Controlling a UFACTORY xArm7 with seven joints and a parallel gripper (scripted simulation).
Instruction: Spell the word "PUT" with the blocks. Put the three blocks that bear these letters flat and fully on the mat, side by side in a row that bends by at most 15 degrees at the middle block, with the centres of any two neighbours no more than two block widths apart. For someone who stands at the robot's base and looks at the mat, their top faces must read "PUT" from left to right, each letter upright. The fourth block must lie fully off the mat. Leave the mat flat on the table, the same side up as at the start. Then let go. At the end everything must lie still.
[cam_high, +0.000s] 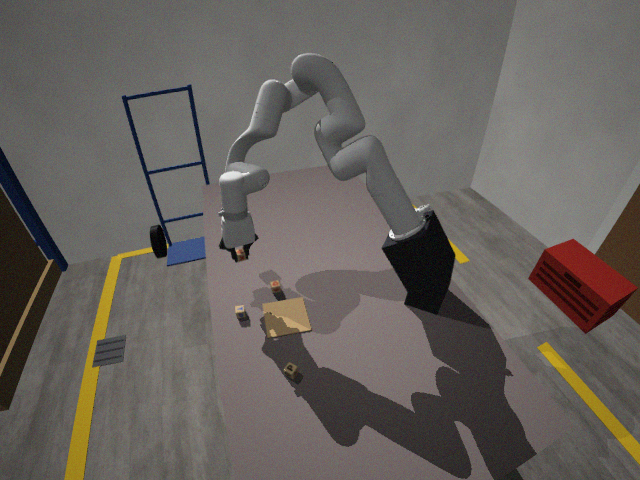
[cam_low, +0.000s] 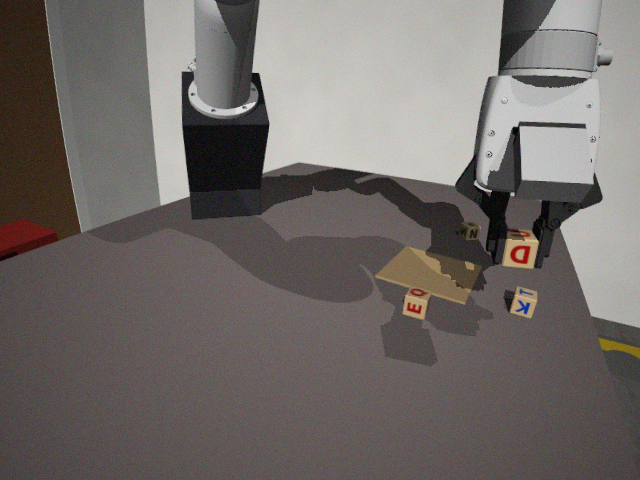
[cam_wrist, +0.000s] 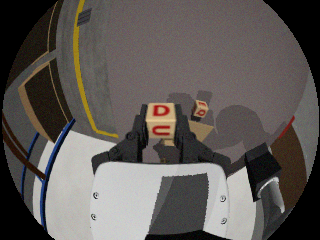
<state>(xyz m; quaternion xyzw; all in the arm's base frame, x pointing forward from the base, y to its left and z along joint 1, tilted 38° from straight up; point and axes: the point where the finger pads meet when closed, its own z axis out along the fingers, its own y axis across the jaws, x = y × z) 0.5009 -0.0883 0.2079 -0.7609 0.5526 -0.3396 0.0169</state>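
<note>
My hand is 190 mm to the right of the tan mat, 140 mm above it and 100 mm past it.
</note>
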